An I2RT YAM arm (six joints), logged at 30 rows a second.
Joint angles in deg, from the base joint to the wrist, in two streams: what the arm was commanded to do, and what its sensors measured. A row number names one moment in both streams.
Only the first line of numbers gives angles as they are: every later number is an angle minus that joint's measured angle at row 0.
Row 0, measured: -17.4, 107.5, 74.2, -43.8, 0.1, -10.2
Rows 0 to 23, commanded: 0.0, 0.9, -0.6, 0.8, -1.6, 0.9; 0.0, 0.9, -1.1, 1.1, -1.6, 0.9; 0.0, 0.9, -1.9, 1.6, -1.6, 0.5; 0.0, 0.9, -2.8, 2.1, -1.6, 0.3; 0.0, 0.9, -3.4, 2.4, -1.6, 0.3; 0.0, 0.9, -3.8, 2.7, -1.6, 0.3; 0.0, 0.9, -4.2, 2.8, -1.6, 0.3; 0.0, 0.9, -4.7, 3.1, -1.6, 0.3; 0.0, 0.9, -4.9, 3.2, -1.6, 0.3; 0.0, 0.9, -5.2, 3.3, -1.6, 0.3; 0.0, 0.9, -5.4, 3.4, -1.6, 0.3; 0.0, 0.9, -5.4, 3.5, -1.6, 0.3; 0.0, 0.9, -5.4, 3.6, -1.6, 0.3; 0.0, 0.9, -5.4, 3.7, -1.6, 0.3; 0.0, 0.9, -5.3, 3.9, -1.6, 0.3; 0.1, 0.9, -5.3, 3.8, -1.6, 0.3; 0.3, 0.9, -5.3, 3.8, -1.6, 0.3; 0.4, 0.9, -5.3, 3.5, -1.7, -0.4; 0.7, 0.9, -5.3, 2.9, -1.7, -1.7; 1.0, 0.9, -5.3, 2.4, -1.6, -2.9; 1.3, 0.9, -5.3, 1.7, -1.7, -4.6; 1.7, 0.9, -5.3, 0.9, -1.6, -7.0; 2.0, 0.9, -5.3, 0.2, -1.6, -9.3; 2.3, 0.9, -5.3, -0.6, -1.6, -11.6
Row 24, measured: 1.0, 0.1, -4.8, 1.1, -1.0, -3.7
